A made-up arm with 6 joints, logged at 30 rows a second.
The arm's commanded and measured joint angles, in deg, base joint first. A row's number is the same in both.
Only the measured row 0 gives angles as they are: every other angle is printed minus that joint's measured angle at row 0.
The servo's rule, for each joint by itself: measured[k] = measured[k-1] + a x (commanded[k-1-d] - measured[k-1]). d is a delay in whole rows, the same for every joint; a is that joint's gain. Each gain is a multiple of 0.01, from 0.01 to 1. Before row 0 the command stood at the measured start. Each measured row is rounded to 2 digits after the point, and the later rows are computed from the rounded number. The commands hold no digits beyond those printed.
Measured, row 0: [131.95 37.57 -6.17 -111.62 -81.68 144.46]
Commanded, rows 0 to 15: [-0.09 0.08 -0.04 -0.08 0.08 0.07]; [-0.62 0.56 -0.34 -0.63 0.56 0.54]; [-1.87 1.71 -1.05 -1.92 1.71 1.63]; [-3.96 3.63 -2.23 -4.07 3.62 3.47]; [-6.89 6.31 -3.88 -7.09 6.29 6.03]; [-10.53 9.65 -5.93 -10.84 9.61 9.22]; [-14.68 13.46 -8.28 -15.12 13.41 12.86]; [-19.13 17.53 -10.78 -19.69 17.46 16.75]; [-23.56 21.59 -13.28 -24.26 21.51 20.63]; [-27.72 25.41 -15.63 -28.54 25.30 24.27]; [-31.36 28.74 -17.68 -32.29 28.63 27.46]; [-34.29 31.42 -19.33 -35.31 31.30 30.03]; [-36.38 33.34 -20.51 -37.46 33.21 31.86]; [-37.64 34.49 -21.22 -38.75 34.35 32.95]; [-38.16 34.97 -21.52 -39.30 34.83 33.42]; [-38.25 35.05 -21.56 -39.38 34.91 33.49]
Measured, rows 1 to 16: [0.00 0.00 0.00 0.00 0.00 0.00]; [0.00 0.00 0.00 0.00 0.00 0.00]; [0.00 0.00 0.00 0.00 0.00 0.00]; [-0.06 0.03 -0.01 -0.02 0.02 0.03]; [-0.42 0.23 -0.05 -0.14 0.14 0.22]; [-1.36 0.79 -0.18 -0.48 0.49 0.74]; [-3.05 1.87 -0.45 -1.16 1.18 1.75]; [-5.55 3.56 -0.90 -2.29 2.30 3.33]; [-8.79 5.87 -1.55 -3.91 3.91 5.51]; [-12.62 8.75 -2.42 -6.04 6.00 8.23]; [-16.85 12.09 -3.51 -8.63 8.52 11.38]; [-21.21 15.70 -4.78 -11.60 11.38 14.80]; [-25.44 19.39 -6.19 -14.82 14.44 18.30]; [-29.29 22.94 -7.68 -18.14 17.56 21.69]; [-32.54 26.16 -9.19 -21.40 20.58 24.78]; [-35.04 28.89 -10.66 -24.45 23.36 27.40]
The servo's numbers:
d 3
a 0.65 0.38 0.13 0.19 0.22 0.37

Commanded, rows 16 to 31: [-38.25 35.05 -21.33 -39.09 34.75 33.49]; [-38.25 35.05 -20.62 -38.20 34.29 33.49]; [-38.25 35.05 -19.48 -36.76 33.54 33.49]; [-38.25 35.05 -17.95 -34.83 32.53 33.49]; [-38.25 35.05 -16.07 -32.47 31.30 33.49]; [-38.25 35.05 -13.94 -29.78 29.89 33.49]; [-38.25 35.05 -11.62 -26.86 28.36 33.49]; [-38.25 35.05 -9.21 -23.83 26.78 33.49]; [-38.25 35.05 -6.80 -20.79 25.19 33.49]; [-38.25 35.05 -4.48 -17.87 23.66 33.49]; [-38.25 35.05 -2.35 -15.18 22.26 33.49]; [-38.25 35.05 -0.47 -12.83 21.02 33.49]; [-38.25 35.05 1.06 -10.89 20.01 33.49]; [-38.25 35.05 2.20 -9.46 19.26 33.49]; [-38.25 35.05 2.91 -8.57 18.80 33.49]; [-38.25 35.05 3.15 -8.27 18.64 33.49]
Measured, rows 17 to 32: [-36.73 31.02 -12.03 -27.17 25.78 29.45]; [-37.66 32.52 -13.26 -29.47 27.77 30.92]; [-38.04 33.48 -14.34 -31.35 29.34 31.87]; [-38.18 34.08 -15.25 -32.82 30.53 32.47]; [-38.23 34.45 -15.95 -33.84 31.36 32.85]; [-38.24 34.68 -16.41 -34.39 31.84 33.09]; [-38.25 34.82 -16.61 -34.47 31.99 33.24]; [-38.25 34.91 -16.54 -34.09 31.84 33.33]; [-38.25 34.96 -16.20 -33.27 31.41 33.39]; [-38.25 34.99 -15.60 -32.05 30.74 33.43]; [-38.25 35.01 -14.77 -30.49 29.87 33.45]; [-38.25 35.03 -13.73 -28.65 28.84 33.46]; [-38.25 35.04 -12.53 -26.60 27.70 33.47]; [-38.25 35.04 -11.21 -24.43 26.50 33.48]; [-38.25 35.04 -9.81 -22.23 25.29 33.48]; [-38.25 35.04 -8.40 -20.08 24.13 33.48]
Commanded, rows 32 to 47: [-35.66 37.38 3.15 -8.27 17.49 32.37]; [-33.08 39.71 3.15 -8.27 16.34 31.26]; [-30.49 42.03 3.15 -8.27 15.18 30.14]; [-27.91 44.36 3.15 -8.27 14.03 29.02]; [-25.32 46.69 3.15 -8.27 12.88 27.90]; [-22.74 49.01 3.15 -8.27 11.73 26.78]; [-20.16 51.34 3.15 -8.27 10.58 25.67]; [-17.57 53.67 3.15 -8.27 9.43 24.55]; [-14.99 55.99 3.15 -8.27 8.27 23.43]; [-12.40 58.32 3.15 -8.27 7.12 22.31]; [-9.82 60.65 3.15 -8.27 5.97 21.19]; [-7.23 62.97 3.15 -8.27 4.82 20.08]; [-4.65 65.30 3.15 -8.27 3.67 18.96]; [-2.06 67.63 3.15 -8.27 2.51 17.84]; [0.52 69.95 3.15 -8.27 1.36 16.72]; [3.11 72.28 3.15 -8.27 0.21 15.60]
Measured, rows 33 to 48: [-38.25 35.04 -7.02 -18.06 23.06 33.48]; [-38.25 35.04 -5.73 -16.26 22.12 33.48]; [-38.25 35.04 -4.58 -14.74 21.35 33.48]; [-36.57 35.93 -3.58 -13.51 20.50 33.07]; [-34.30 37.37 -2.71 -12.51 19.58 32.40]; [-31.82 39.14 -1.95 -11.70 18.61 31.56]; [-29.28 41.12 -1.29 -11.05 17.60 30.62]; [-26.71 43.24 -0.71 -10.52 16.56 29.61]; [-24.13 45.43 -0.21 -10.09 15.50 28.56]; [-21.55 47.68 0.23 -9.74 14.42 27.49]; [-18.96 49.96 0.61 -9.46 13.32 26.40]; [-16.38 52.25 0.94 -9.23 12.21 25.30]; [-13.79 54.56 1.23 -9.05 11.09 24.19]; [-11.21 56.87 1.48 -8.90 9.96 23.08]; [-8.62 59.19 1.70 -8.78 8.83 21.97]; [-6.04 61.51 1.89 -8.68 7.69 20.86]
